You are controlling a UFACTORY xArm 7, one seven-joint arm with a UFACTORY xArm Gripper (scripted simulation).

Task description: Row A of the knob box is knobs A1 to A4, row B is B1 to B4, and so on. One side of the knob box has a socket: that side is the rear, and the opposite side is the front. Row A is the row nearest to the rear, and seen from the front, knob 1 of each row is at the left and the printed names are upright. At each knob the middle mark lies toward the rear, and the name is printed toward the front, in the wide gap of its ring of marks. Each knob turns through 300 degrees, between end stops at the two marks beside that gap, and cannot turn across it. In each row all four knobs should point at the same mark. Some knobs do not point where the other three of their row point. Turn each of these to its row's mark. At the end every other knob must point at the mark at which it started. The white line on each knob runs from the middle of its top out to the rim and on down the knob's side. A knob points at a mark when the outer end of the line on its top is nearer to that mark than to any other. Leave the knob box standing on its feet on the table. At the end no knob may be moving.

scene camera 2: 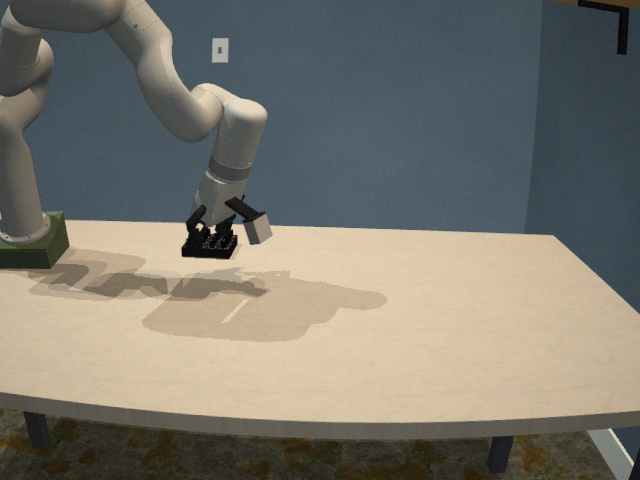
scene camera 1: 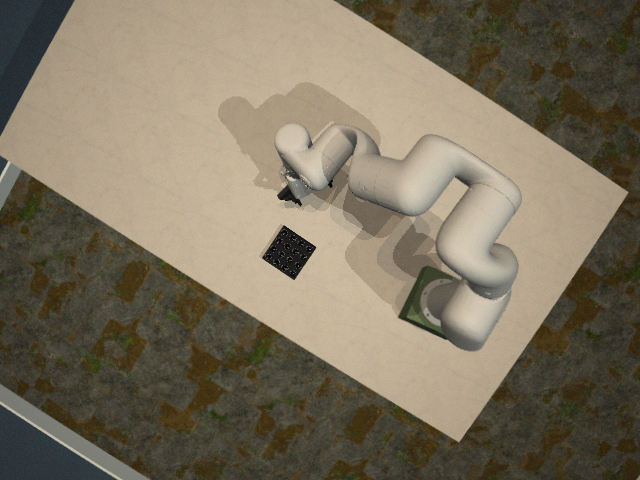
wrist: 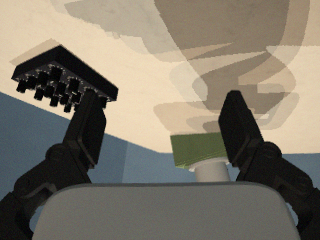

Labels:
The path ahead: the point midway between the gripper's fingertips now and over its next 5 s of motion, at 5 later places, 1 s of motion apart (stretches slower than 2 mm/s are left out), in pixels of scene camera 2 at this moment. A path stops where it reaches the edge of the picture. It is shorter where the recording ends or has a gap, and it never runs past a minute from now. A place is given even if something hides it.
My gripper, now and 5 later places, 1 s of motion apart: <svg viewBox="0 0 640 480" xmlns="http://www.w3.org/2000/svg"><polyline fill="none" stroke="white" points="207,242 212,235 213,226 212,220 209,217 190,216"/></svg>

